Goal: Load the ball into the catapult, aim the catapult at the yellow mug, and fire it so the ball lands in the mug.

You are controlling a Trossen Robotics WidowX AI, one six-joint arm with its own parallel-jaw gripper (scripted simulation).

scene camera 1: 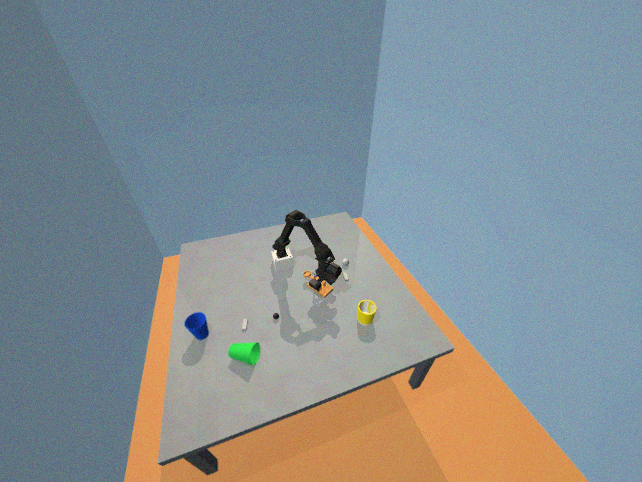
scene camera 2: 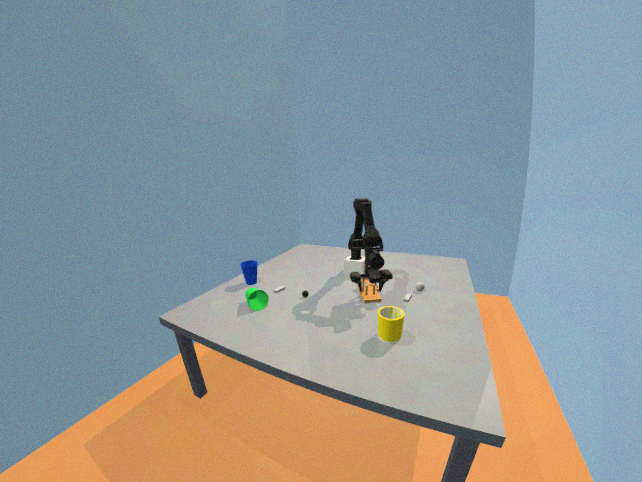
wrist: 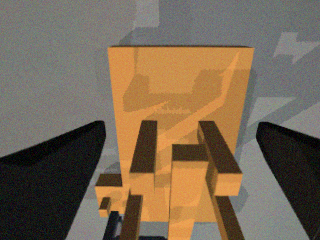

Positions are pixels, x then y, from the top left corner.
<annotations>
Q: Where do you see a yellow mug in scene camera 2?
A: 390, 319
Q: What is the gripper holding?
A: Nothing.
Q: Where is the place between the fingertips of the gripper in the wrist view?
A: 181, 128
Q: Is the gripper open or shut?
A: Open.
</annotations>
